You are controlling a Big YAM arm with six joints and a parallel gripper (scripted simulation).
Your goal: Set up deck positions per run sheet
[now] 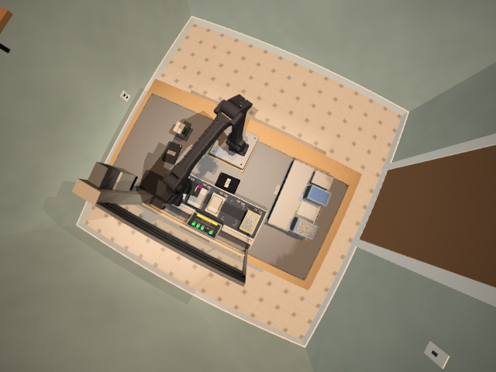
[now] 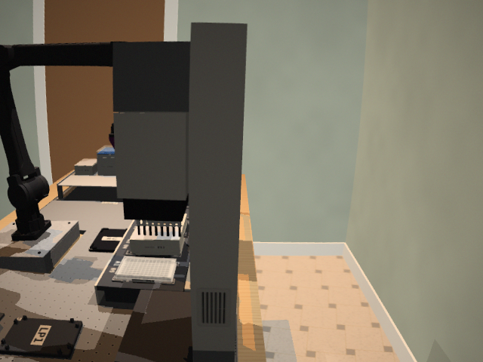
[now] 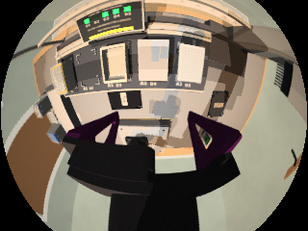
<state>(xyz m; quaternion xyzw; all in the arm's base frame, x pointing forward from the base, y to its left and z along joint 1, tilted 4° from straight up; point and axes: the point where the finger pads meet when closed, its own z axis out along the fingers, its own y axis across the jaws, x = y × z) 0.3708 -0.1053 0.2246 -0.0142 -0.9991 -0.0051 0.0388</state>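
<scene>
Right now the pale block is 21 cm below my hand and 6 cm ahead of it. Round my hand: pipetting head 35 cm to the right, 12 cm ahead, 10 cm above; cream reservoir 22 cm below, 12 cm to the left, 6 cm ahead; regrip nest 28 cm below, 13 cm to the left, 10 cm behind.
</scene>
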